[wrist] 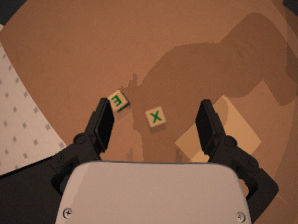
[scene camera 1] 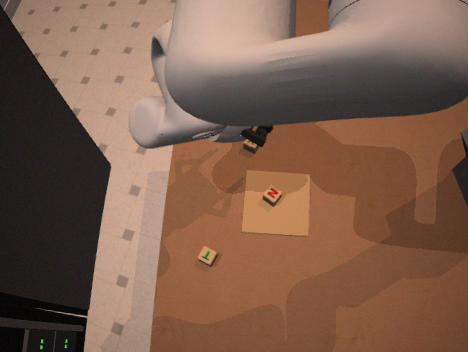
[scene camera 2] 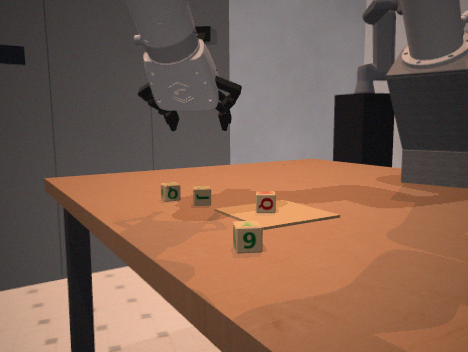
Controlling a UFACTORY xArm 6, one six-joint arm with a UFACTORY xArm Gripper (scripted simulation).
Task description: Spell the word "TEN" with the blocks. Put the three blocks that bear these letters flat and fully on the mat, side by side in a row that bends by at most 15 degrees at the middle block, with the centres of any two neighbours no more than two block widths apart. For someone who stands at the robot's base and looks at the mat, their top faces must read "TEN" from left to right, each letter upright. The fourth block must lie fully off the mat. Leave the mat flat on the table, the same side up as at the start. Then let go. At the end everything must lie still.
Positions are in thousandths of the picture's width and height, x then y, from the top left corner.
Scene:
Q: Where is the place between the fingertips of the gripper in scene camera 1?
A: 544, 317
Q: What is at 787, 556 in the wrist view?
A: A tan mat.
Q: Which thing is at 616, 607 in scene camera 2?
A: A tan mat.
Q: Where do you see a tan mat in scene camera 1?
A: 621, 615

